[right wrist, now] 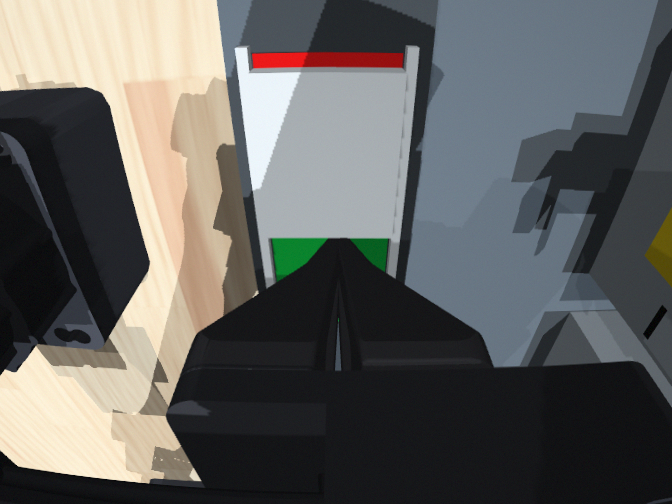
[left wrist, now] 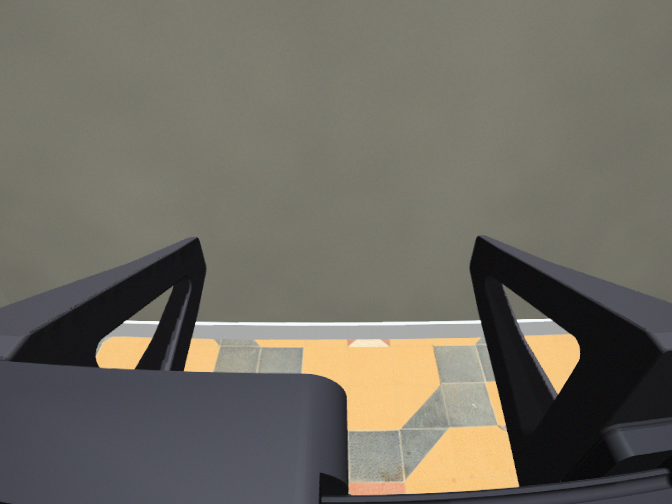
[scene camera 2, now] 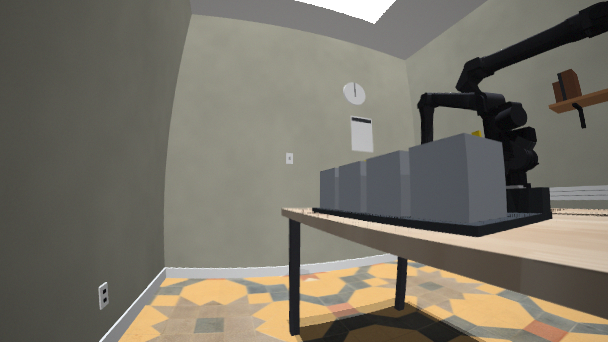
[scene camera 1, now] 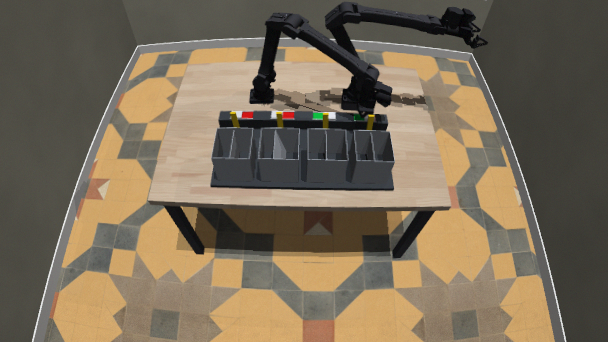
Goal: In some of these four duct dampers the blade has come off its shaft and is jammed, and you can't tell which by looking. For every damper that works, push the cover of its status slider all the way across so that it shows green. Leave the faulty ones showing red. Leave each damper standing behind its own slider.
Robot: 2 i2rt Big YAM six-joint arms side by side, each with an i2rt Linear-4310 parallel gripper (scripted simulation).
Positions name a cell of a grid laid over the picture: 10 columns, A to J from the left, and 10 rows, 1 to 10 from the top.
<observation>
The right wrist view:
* my right gripper: F6
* damper: J6
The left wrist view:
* my left gripper: F5
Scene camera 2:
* damper: H6
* damper: F6
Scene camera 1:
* damper: G6
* damper: E5
</observation>
